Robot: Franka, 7 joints.
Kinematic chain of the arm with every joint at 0, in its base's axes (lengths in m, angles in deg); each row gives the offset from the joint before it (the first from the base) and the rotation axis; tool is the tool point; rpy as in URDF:
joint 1: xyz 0 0 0.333 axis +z
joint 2: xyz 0 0 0 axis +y
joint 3: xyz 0 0 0.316 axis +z
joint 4: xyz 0.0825 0 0 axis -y
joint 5: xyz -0.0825 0 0.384 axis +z
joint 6: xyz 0 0 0 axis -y
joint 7: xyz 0.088 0 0 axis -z
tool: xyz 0 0 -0.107 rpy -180 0 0
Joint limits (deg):
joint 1: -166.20..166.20
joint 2: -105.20..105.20
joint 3: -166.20..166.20
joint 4: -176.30..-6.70
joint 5: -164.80..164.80
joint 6: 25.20..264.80
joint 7: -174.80..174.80
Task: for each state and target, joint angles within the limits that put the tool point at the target. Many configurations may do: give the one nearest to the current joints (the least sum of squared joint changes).
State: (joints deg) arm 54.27 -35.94 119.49 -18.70 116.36 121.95 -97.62
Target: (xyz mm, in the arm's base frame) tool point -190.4 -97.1 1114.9
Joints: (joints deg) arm 41.75 -5.40 110.73 -16.24 109.89 87.31 -97.62
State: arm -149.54 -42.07 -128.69 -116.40 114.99 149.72 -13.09
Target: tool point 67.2 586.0 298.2
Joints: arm -151.22 -28.69 -121.18 -118.28 115.43 150.24 -13.09
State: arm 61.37 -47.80 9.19 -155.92 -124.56 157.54 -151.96
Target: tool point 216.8 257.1 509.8
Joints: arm 49.34 -47.69 -3.59 -155.53 -125.18 153.53 -151.96
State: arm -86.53 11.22 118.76 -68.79 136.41 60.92 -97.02
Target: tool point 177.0 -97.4 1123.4
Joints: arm -92.19 21.65 124.06 -43.61 143.83 80.78 -97.02
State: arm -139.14 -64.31 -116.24 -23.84 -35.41 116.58 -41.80
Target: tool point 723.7 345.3 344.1
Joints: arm -165.93 -75.32 -124.82 -18.97 -37.12 90.76 -41.80
